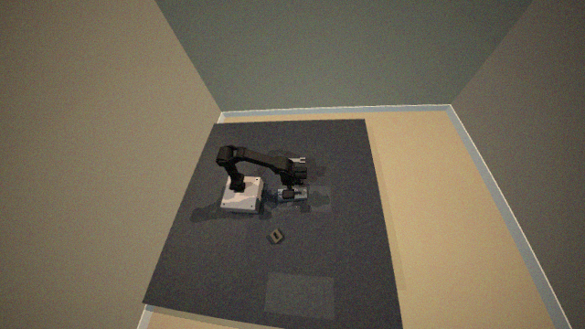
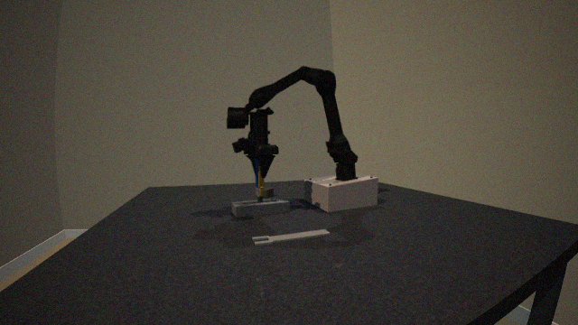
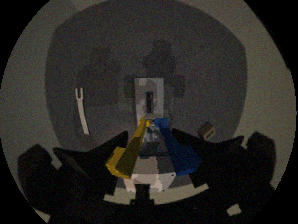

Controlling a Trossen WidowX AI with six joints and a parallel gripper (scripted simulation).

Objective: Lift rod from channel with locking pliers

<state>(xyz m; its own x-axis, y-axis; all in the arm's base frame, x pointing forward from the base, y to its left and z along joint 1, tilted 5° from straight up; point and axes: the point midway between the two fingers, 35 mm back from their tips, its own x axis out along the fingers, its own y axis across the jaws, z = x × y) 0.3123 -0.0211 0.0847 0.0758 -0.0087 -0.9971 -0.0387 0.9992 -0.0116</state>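
Right now the grey channel block is 100 mm below my gripper tip. The rest, counted from my gripper tip: holster: 250 mm to the right, 110 mm below, 90 mm behind; then flat white forked strip: 250 mm to the left, 110 mm below, 20 mm ahead.
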